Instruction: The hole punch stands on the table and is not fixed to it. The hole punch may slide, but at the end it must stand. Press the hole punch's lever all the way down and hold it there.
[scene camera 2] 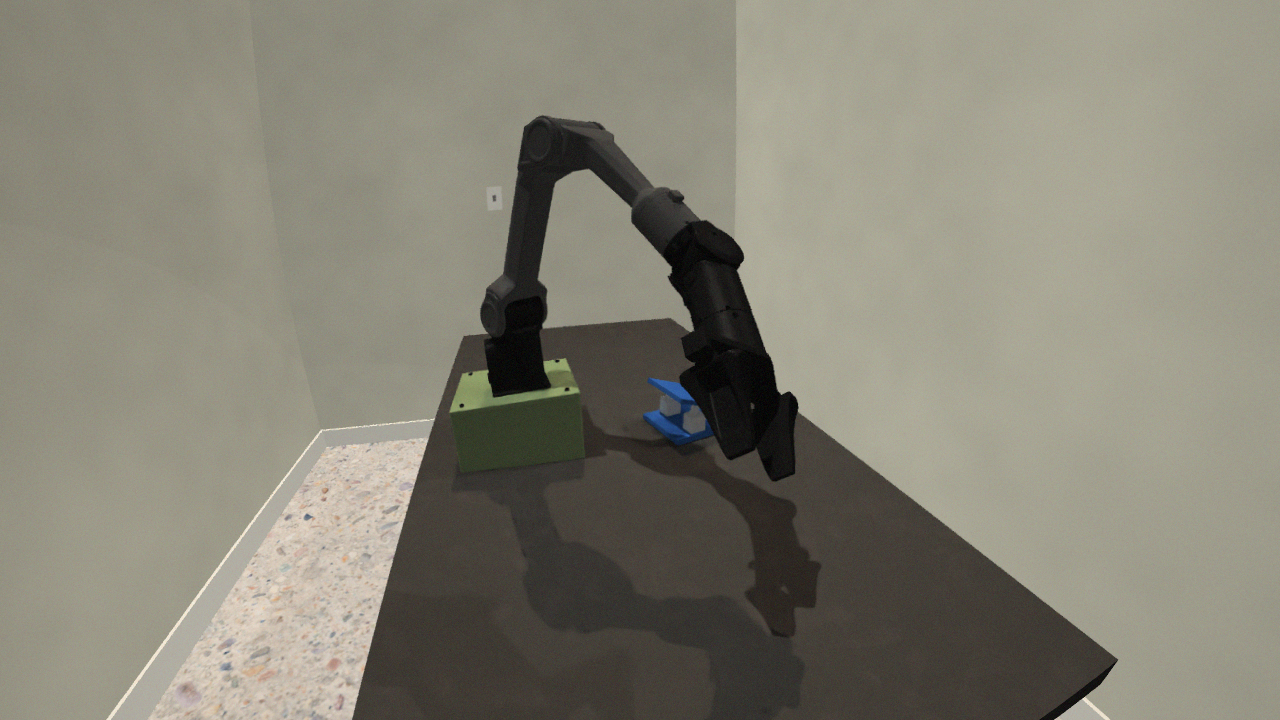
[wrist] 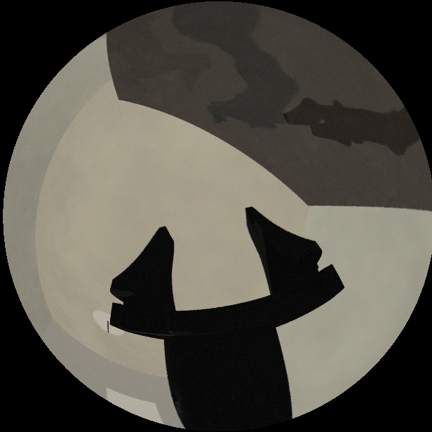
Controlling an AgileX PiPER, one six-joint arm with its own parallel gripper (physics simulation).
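Note:
The hole punch (scene camera 2: 669,406) stands upright on the table (scene camera 2: 895,582), with a blue base, pale blocks in the middle and a blue lever (scene camera 2: 665,388) on top. The lever is raised, with a gap between it and the base. The right part of the hole punch is hidden behind my gripper. My gripper (scene camera 2: 759,466) (wrist: 206,225) is open, with its two black fingers apart and nothing between them. It hangs in the air above the table, in front of the hole punch and to its right in the scene view, not touching it. The hole punch does not show in the wrist view.
A green box (scene camera 2: 519,437) carries the arm's base, to the left of the hole punch. The table's long right edge runs beyond my gripper. Shadows of the arm lie on the table. Pale walls stand around, and a speckled floor (scene camera 2: 295,555) shows at left.

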